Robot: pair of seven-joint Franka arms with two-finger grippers.
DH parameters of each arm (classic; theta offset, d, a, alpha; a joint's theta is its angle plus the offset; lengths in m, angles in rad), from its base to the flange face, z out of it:
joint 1: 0 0.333 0 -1.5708
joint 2: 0 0 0 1.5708
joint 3: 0 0.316 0.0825 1.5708
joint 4: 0 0 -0.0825 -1.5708
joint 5: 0 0.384 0 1.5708
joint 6: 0 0 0.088 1.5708
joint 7: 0 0.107 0 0
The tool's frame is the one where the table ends.
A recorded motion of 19 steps. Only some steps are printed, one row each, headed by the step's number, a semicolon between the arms.
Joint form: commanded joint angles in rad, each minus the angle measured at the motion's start. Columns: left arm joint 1, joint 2, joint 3, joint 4, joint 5, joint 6, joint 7; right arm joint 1, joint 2, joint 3, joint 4, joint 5, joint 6, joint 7.
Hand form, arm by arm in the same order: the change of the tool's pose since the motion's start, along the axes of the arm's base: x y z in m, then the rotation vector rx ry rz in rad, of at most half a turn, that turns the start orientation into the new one. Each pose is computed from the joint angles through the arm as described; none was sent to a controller.
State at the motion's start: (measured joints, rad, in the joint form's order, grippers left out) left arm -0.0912 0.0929 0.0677 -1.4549 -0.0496 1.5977 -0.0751; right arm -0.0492 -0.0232 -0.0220 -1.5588 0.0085 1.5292 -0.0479
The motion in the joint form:
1: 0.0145 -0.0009 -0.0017 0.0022 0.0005 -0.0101 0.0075; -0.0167 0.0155 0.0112 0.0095 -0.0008 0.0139 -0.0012
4: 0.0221 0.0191 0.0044 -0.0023 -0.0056 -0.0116 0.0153; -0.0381 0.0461 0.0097 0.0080 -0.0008 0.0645 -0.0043
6: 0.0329 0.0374 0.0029 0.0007 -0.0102 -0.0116 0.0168; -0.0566 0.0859 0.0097 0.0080 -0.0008 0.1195 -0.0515
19: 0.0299 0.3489 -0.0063 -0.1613 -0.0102 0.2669 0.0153; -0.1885 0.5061 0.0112 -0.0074 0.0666 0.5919 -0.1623
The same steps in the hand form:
1: -0.0011 0.0076 0.0006 0.0008 0.0067 0.0049; 0.0061 -0.0034 -0.0028 -0.0018 -0.0078 -0.0044
4: 0.0046 0.0144 -0.0133 -0.0030 0.0323 0.0106; 0.0194 -0.0173 -0.0160 -0.0039 -0.0262 -0.0246
6: 0.0098 0.0192 -0.0227 -0.0066 0.0474 0.0184; 0.0351 -0.0296 -0.0338 -0.0068 -0.0415 0.0037
19: 0.0671 0.0120 -0.2740 0.0158 0.2421 0.0231; 0.1320 -0.1286 -0.2685 0.0319 -0.0899 -0.0514

